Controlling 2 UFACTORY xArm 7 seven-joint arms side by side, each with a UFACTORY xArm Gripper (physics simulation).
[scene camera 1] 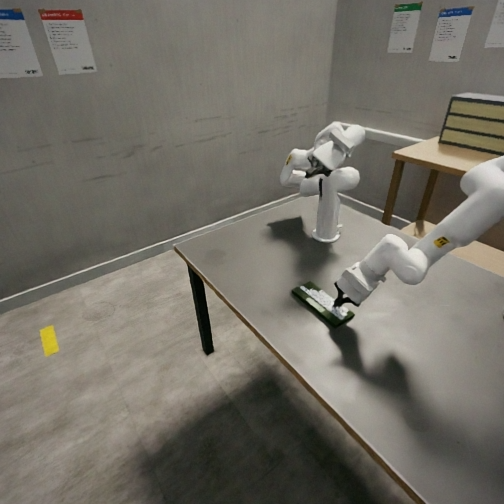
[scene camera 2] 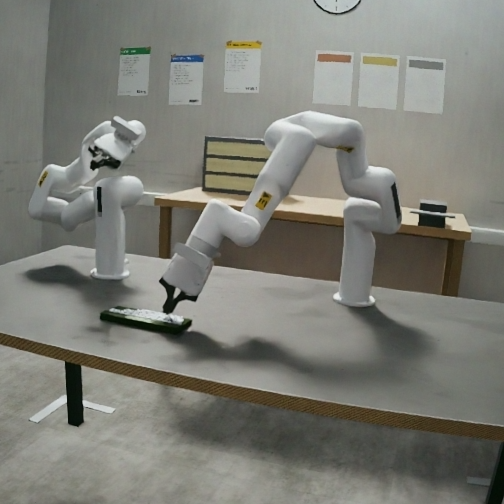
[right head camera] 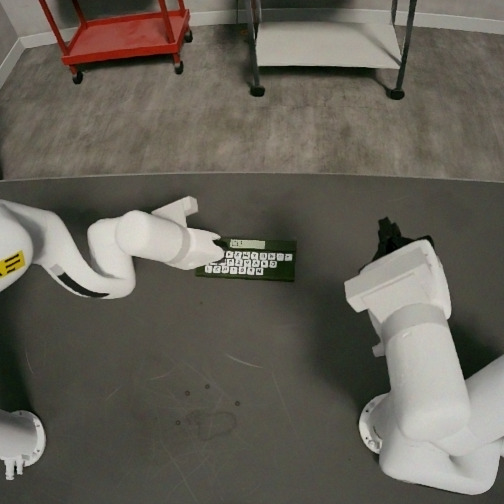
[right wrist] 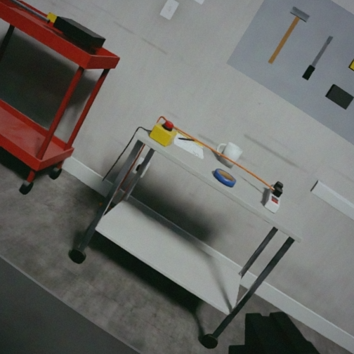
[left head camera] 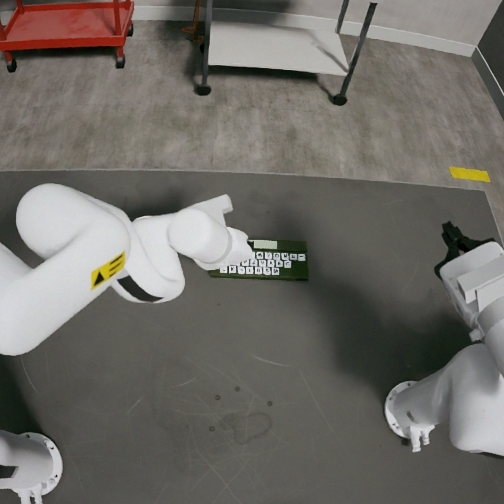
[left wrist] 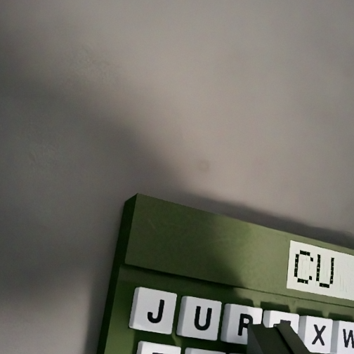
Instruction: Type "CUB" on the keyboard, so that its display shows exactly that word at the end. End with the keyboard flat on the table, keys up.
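The green keyboard (left head camera: 299, 274) (right head camera: 286, 275) (scene camera 1: 327, 316) (scene camera 2: 145, 324) (left wrist: 190, 237) lies flat on the table, white keys up. In the left wrist view its display (left wrist: 314, 269) reads "CU", with its right part cut off by the picture edge. The J key (left wrist: 154, 311), U key (left wrist: 200, 318) and X key (left wrist: 317, 334) show in the top row. My left gripper (scene camera 1: 337, 306) (scene camera 2: 167, 310) (left wrist: 276, 330) is shut and empty, its tips low over the keys; they partly cover the key left of X. My right gripper (left head camera: 450, 227) (right head camera: 384, 222) (right wrist: 265, 320) is shut and empty, high above the table, right of the keyboard in the head views.
The grey table (left head camera: 225, 325) (scene camera 2: 280, 350) carries both arms. Beyond its far edge stand a red cart (left head camera: 65, 42) (right wrist: 102, 61) and a grey trolley (left head camera: 280, 65) (right wrist: 165, 250). A wooden side table (scene camera 2: 300, 207) stands by the wall.
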